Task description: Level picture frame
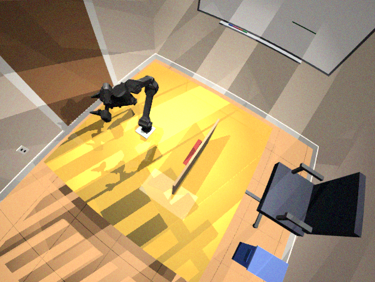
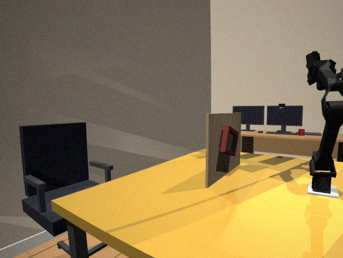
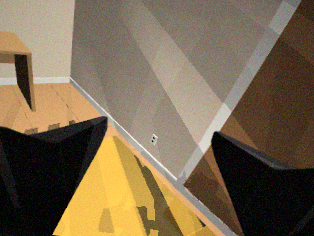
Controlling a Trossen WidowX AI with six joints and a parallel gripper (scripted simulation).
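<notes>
The red picture frame is 51 cm ahead of my gripper tip, 21 cm to the left of it and 29 cm below it. The rest, counted from my gripper tip: wooden wall panel (52 cm ahead, 20 cm to the left, 31 cm below).
</notes>
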